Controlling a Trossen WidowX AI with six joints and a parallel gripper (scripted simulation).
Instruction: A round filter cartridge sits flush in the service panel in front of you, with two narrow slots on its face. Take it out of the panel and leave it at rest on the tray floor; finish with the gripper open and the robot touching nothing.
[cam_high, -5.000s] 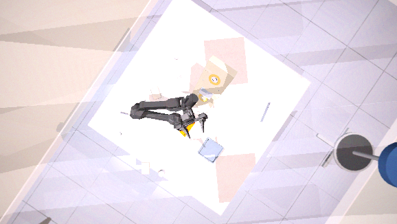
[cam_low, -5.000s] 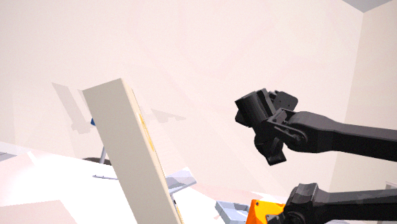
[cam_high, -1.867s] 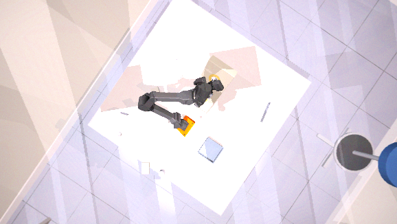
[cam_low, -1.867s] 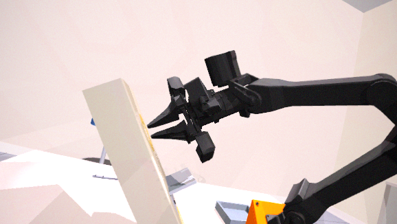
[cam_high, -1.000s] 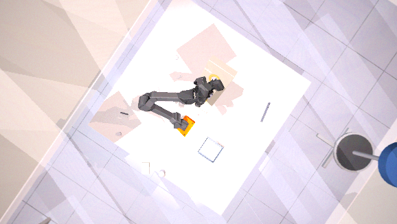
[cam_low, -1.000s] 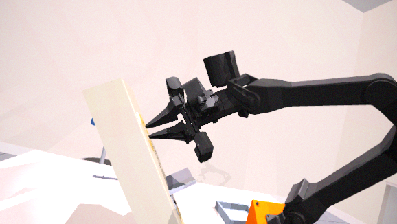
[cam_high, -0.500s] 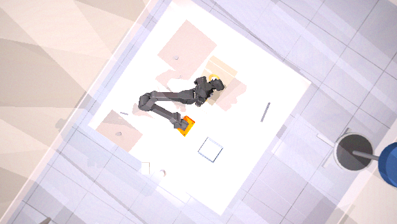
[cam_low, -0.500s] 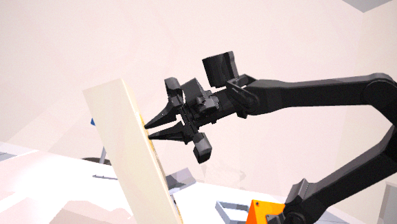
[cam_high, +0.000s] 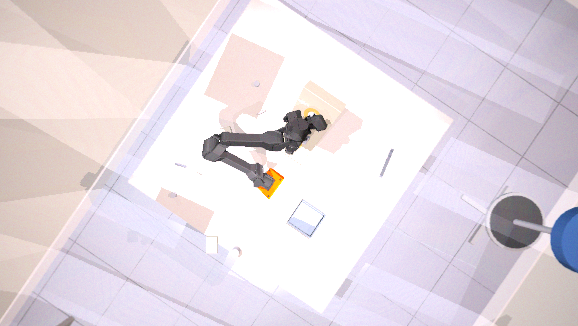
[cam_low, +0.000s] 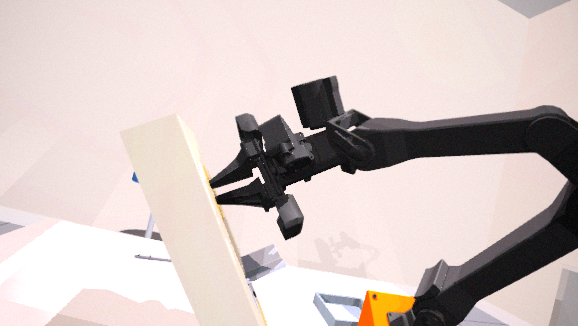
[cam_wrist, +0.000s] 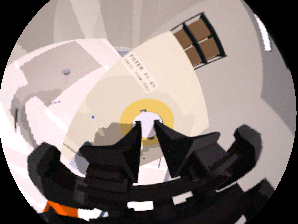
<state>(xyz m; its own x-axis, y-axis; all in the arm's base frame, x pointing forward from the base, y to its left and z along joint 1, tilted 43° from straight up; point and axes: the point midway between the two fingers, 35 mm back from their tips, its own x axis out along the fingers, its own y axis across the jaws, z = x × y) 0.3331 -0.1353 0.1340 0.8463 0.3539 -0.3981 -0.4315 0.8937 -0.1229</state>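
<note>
The round filter cartridge is 1 cm below my gripper tip and 1 cm ahead of it. From my gripper tip the other things lie so: grey tray (43 cm behind, 27 cm to the right, 27 cm below).
</note>
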